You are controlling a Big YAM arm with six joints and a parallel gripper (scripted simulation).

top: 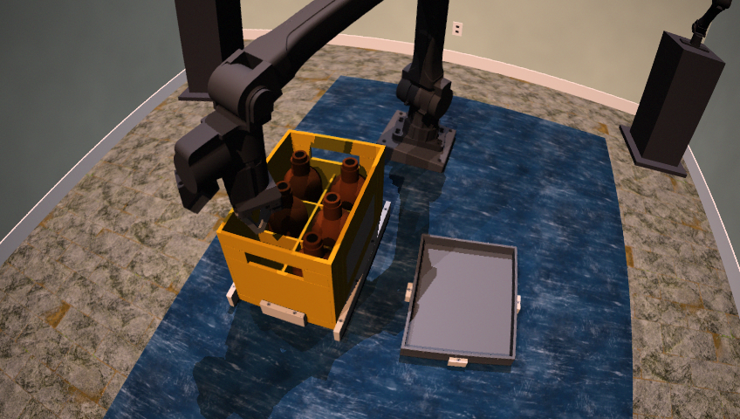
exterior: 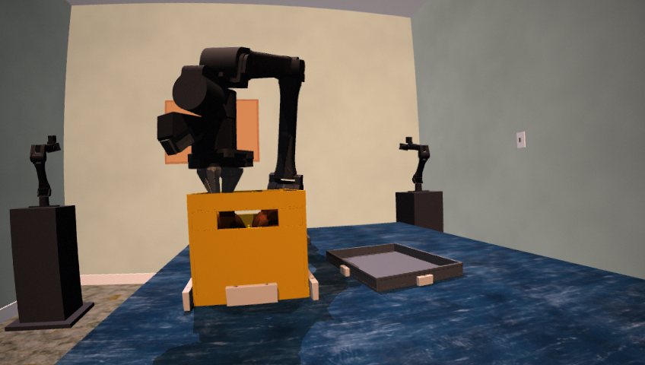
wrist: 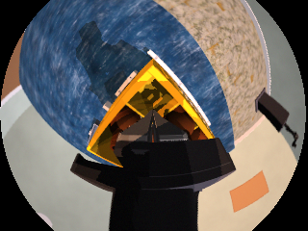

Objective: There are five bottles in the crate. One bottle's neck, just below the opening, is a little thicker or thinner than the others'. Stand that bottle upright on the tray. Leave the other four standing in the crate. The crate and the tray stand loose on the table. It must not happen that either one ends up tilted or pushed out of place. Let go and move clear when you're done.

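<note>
The orange crate lies 8 cm behind my hand, 7 cm below it and 5 cm to the left of it. From my hand the other things lie so: dark grey tray (33 cm to the left, 14 cm below, 4 cm behind).
</note>
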